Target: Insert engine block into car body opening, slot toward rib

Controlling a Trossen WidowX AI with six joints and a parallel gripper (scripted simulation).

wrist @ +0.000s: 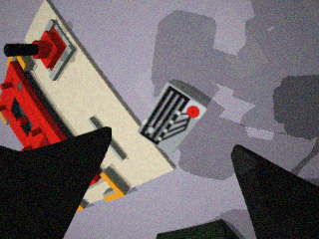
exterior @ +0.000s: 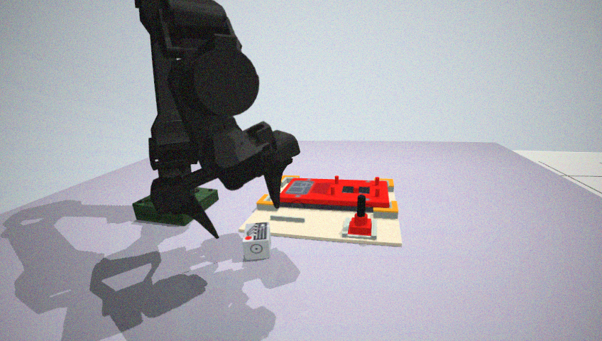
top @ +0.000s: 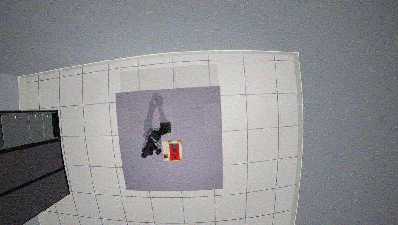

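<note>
Now: gripper tip 2 cm short of the engine block and 3 cm above it. The rest, counted from my gripper tip: black upright peg (14 cm ahead, 9 cm to the left, 1 cm below).
</note>
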